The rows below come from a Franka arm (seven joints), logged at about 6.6 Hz.
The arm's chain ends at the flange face. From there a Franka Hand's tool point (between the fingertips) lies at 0.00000 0.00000 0.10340 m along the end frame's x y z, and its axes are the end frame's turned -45 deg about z.
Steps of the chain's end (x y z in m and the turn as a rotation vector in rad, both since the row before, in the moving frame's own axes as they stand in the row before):
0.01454, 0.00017, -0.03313, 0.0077, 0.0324, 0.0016
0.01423, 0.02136, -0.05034, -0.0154, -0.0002, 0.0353
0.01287, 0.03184, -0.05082, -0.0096, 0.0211, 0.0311
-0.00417, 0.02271, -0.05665, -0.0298, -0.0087, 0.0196
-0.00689, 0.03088, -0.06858, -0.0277, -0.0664, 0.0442
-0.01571, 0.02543, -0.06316, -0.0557, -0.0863, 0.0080
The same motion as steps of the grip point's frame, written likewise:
0.01309, 0.01221, -0.03319, -0.0175, 0.0284, 0.0016
-0.00620, 0.02626, -0.05035, -0.0107, -0.0110, 0.0353
-0.01261, 0.03387, -0.05085, -0.0217, 0.0081, 0.0311
-0.02184, 0.01462, -0.05670, -0.0149, -0.0272, 0.0196
-0.03352, 0.01399, -0.06885, 0.0274, -0.0665, 0.0442
-0.03945, 0.00460, -0.06370, 0.0216, -0.1004, 0.0080

